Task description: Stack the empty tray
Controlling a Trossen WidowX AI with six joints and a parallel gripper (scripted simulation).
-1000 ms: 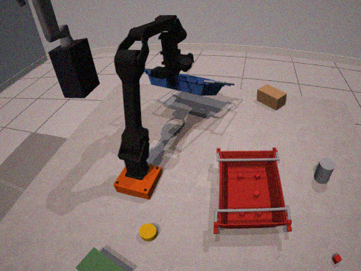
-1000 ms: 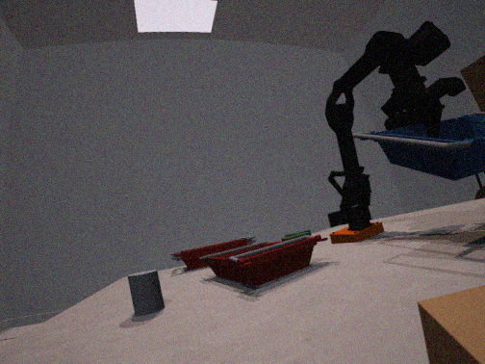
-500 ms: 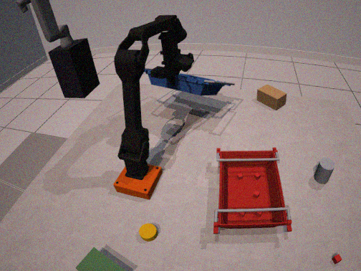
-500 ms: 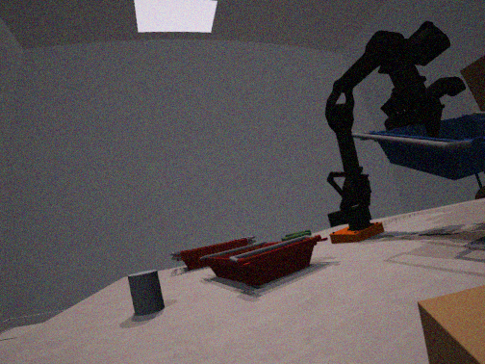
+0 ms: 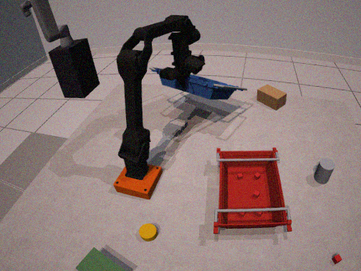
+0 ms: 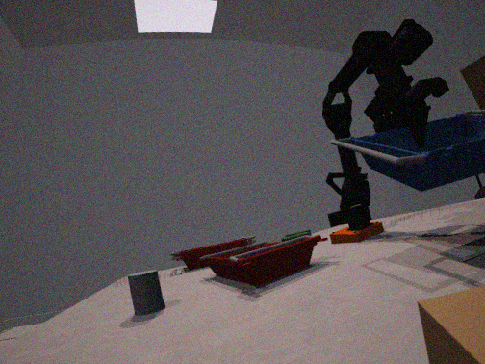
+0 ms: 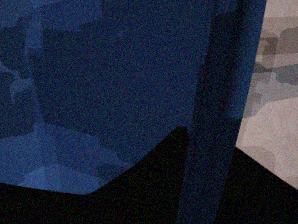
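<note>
Right now the blue tray is 8 cm to the left of my gripper tip, 3 cm ahead of it and 1 cm below it. From my gripper tip the other things lie so: tan box: 35 cm ahead, 24 cm to the left, 15 cm below; yellow disc: 51 cm to the right, 17 cm below, 2 cm ahead; grey cylinder: 53 cm ahead, 21 cm to the right, 14 cm below.
</note>
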